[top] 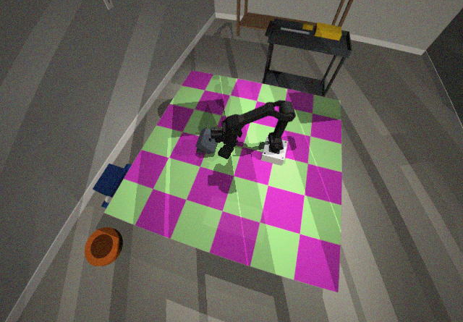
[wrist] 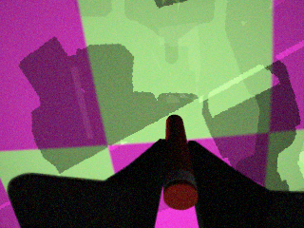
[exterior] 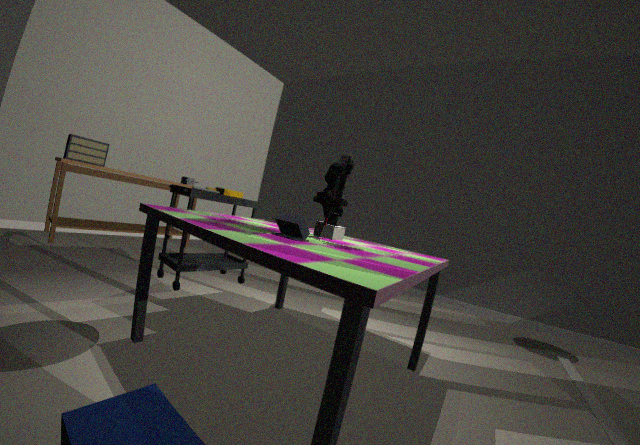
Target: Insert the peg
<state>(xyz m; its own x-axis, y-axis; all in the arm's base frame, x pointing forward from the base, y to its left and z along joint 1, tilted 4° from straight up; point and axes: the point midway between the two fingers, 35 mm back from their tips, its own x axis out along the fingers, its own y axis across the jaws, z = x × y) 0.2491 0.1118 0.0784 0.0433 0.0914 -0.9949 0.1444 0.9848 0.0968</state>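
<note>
Now: the grey sloped panel 170 mm ahead of my gripper tip, 60 mm to the right of it and 70 mm below it. Round my gripper tip: red round peg: 20 mm above.
</note>
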